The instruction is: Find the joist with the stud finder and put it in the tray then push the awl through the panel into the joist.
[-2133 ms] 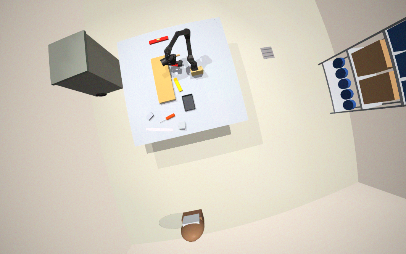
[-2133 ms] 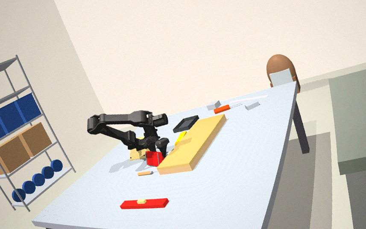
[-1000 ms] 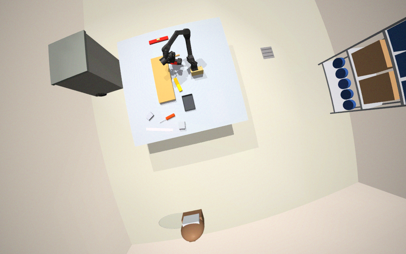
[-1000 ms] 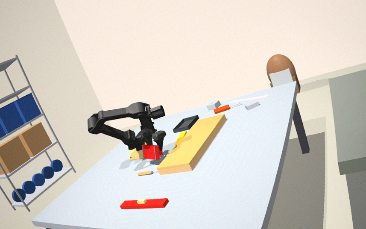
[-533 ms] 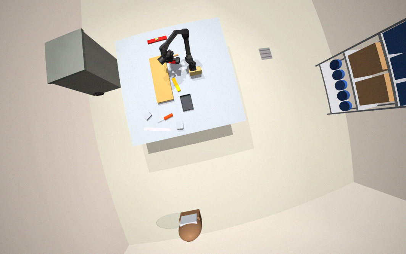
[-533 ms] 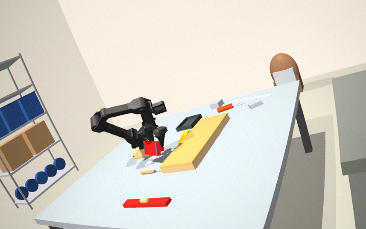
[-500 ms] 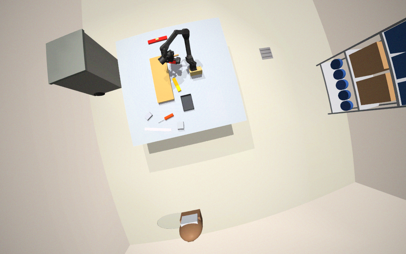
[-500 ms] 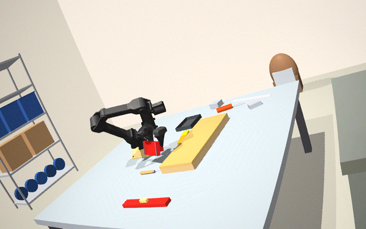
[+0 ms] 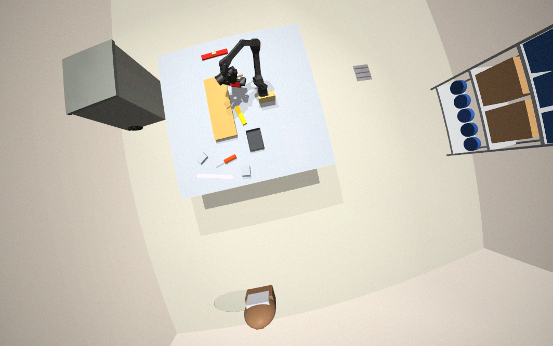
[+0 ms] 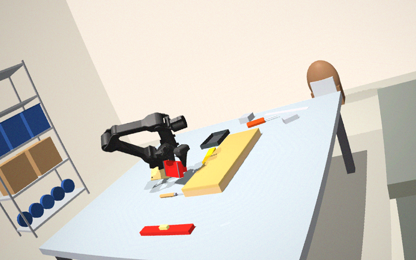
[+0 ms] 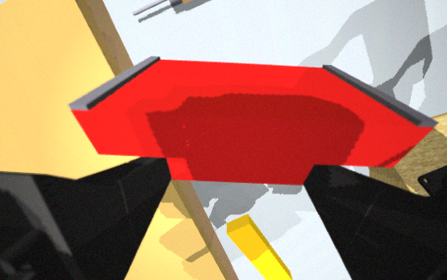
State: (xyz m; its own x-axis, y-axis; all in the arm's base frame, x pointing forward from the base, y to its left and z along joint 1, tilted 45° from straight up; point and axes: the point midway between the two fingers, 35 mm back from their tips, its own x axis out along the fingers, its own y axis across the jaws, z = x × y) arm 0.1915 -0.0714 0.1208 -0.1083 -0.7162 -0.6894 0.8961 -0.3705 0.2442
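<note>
Right now the red stud finder is 2 cm behind my gripper tip. Round my gripper tip: awl 1 cm behind, 12 cm to the right, 7 cm below; yellow block 3 cm ahead, 22 cm to the left, 7 cm below; red level 10 cm ahead, 39 cm to the right, 6 cm below.
</note>
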